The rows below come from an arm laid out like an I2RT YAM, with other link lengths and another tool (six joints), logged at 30 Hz.
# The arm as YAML. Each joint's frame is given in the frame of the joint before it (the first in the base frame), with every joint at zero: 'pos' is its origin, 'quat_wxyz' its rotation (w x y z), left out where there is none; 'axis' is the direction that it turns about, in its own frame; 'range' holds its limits. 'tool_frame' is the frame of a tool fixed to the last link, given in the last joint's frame.
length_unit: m
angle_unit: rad
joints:
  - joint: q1
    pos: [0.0, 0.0, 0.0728]
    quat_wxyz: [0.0, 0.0, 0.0, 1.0]
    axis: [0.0, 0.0, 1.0]
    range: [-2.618, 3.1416]
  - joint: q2
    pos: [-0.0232, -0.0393, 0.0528]
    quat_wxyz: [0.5, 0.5, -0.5, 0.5]
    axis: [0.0, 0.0, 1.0]
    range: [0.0, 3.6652]
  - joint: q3
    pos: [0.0, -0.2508, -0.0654]
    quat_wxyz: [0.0, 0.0, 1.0, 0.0]
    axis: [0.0, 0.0, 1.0]
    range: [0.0, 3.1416]
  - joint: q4
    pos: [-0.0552, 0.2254, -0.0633]
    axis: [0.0, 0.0, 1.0]
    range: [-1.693, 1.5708]
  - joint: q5
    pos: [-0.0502, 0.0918, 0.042]
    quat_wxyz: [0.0, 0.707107, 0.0, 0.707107]
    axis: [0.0, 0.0, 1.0]
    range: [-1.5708, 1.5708]
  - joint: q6
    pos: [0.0, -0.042, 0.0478]
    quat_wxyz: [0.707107, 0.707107, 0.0, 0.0]
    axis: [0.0, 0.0, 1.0]
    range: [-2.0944, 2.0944]
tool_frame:
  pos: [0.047, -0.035, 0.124]
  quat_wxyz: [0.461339, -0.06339, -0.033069, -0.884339]
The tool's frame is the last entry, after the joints.
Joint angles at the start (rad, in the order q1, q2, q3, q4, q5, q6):
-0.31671 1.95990 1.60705 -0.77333 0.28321 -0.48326
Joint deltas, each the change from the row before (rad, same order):
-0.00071 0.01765 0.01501 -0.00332 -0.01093 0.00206
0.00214 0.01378 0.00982 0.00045 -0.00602 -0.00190
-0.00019 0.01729 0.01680 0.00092 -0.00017 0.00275
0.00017 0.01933 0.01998 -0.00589 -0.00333 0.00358
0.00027 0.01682 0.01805 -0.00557 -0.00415 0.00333
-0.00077 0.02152 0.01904 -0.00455 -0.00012 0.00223
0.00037 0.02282 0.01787 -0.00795 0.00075 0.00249
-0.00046 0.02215 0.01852 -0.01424 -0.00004 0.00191
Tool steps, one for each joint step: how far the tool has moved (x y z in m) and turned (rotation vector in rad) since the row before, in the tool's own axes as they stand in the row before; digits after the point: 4 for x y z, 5 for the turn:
0.0033 -0.0002 0.0039 0.01019 0.00670 -0.00041
0.0037 -0.0005 0.0029 0.00501 0.00482 -0.00547
0.0023 0.0022 0.0030 0.00015 0.00025 0.00304
0.0027 0.0009 0.0035 0.00626 0.00068 0.00118
0.0025 0.0008 0.0029 0.00587 0.00184 0.00115
0.0020 0.0007 0.0048 0.00616 -0.00345 0.00024
0.0020 -0.0010 0.0057 0.01036 -0.00638 -0.00264
0.0012 -0.0020 0.0059 0.01476 -0.00836 -0.00441

